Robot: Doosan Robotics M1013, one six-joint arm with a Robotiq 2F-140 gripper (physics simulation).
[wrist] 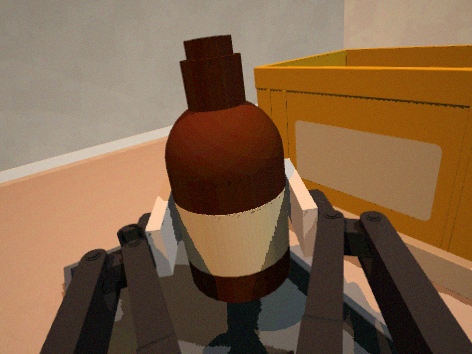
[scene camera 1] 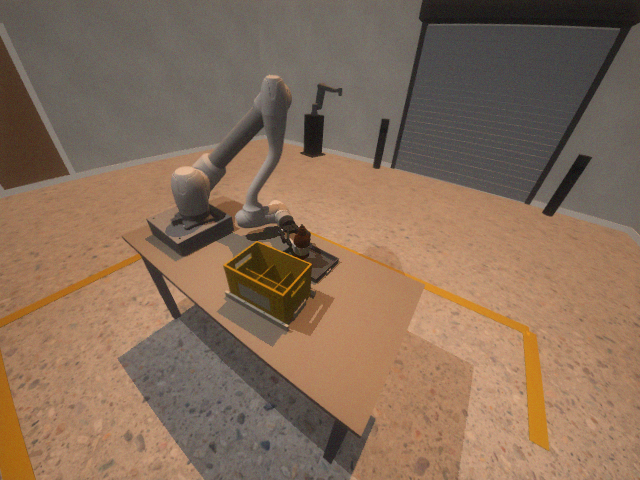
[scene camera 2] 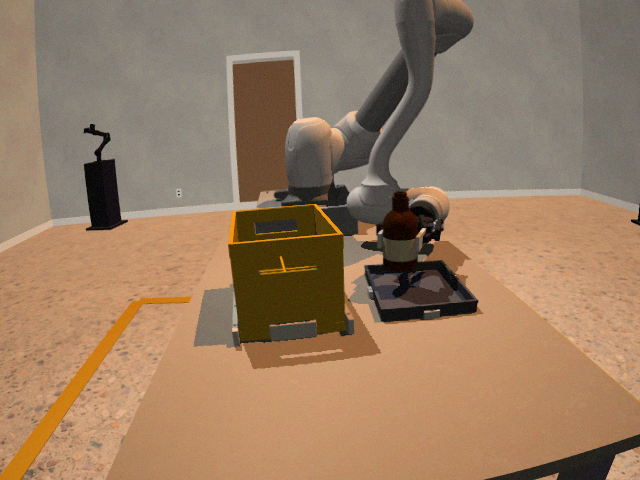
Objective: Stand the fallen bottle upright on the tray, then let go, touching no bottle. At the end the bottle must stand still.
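Where they show: gripper, fingertip midpoint: point(scene camera 1: 303, 247) point(scene camera 2: 398, 242); arm's base at its link origin: point(scene camera 1: 196, 217) point(scene camera 2: 312, 198).
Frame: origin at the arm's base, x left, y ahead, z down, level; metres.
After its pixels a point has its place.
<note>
The brown bottle with a cream label point(scene camera 1: 302, 236) @(x 0.263, y 0.601, z -0.078 m) point(scene camera 2: 400, 227) @(x 0.272, y 0.622, z -0.052 m) point(wrist: 225, 150) @(x 0.282, y 0.553, z -0.062 m) stands upright in scene camera 2, neck up; it leans slightly in the wrist picture. My gripper point(scene camera 1: 299, 246) @(x 0.268, y 0.604, z -0.016 m) point(scene camera 2: 400, 240) @(x 0.268, y 0.604, z -0.016 m) point(wrist: 230, 185) @(x 0.268, y 0.604, z -0.016 m) is shut on the bottle, with its pale pads on both sides at label height. The bottle's base appears a little above the back part of the dark tray point(scene camera 1: 329, 270) @(x 0.335, y 0.719, z 0.086 m) point(scene camera 2: 398, 314) @(x 0.267, y 0.725, z 0.085 m), near its rear rim in scene camera 2. Whether it touches the tray cannot be told for certain. A dark shadow falls on the tray floor.
The yellow crate with dividers point(scene camera 1: 289, 304) @(x 0.028, y 0.810, z 0.001 m) point(scene camera 2: 286, 294) @(x 0.079, y 0.794, z 0.017 m) point(wrist: 365, 85) @(x 0.130, y 0.626, z -0.063 m) stands beside the tray and rises close to the bottle's right in the wrist view. Grey brackets hold the crate's foot. The arm's base point(scene camera 1: 191, 232) @(x -0.073, y 0.121, z 0.010 m) stands at the table's far end.
</note>
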